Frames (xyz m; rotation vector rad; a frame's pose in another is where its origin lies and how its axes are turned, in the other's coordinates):
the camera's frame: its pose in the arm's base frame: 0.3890 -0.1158 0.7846 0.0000 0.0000 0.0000
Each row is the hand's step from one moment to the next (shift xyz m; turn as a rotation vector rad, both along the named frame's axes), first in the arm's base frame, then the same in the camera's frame.
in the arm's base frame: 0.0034 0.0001 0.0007 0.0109 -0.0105 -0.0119
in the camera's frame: 0.0034 0.0001 0.0007 0.0109 -0.0105 -0.0119
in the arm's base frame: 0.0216 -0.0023 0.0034 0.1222 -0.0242 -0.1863
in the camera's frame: 0.0216 -0.0023 0.0034 0.1222 -0.0242 -0.1863
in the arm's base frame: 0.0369 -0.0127 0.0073 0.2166 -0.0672 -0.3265
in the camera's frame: 0.0369 -0.0127 0.0073 0.2166 -0.0672 -0.3265
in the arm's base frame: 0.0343 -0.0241 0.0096 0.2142 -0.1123 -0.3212
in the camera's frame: 0.0343 -0.0241 0.0096 0.2142 -0.1123 -0.3212
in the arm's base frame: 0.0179 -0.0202 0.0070 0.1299 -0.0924 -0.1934
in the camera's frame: 0.0179 -0.0202 0.0070 0.1299 -0.0924 -0.1934
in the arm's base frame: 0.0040 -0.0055 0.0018 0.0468 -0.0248 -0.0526
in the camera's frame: 0.0040 -0.0055 0.0018 0.0468 -0.0248 -0.0526
